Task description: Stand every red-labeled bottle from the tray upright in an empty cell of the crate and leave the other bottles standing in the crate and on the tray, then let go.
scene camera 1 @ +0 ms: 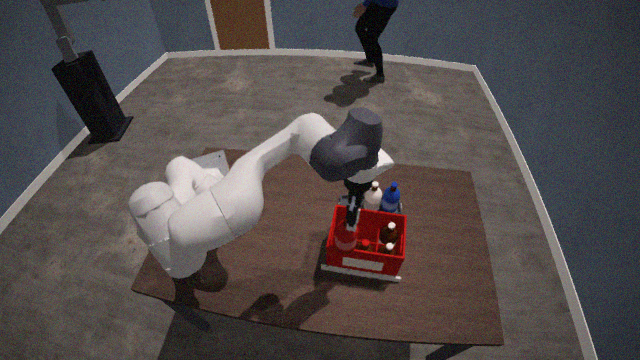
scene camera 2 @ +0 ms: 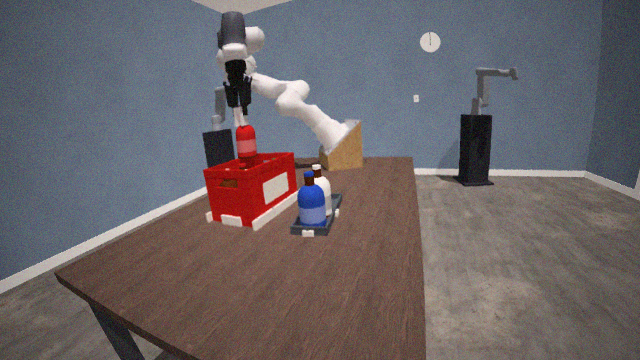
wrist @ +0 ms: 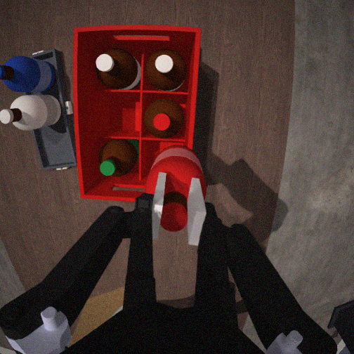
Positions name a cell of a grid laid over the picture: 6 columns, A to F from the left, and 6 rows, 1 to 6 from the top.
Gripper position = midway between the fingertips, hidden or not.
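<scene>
Scene camera 1 shows my gripper (scene camera 1: D4). In scene camera 2: my gripper (scene camera 2: C3) and a blue bottle (scene camera 2: C4). The wrist view shows my gripper (wrist: C4), a red-capped brown bottle (wrist: C2), a green-capped bottle (wrist: B3) and a red bottle (wrist: D3).
</scene>
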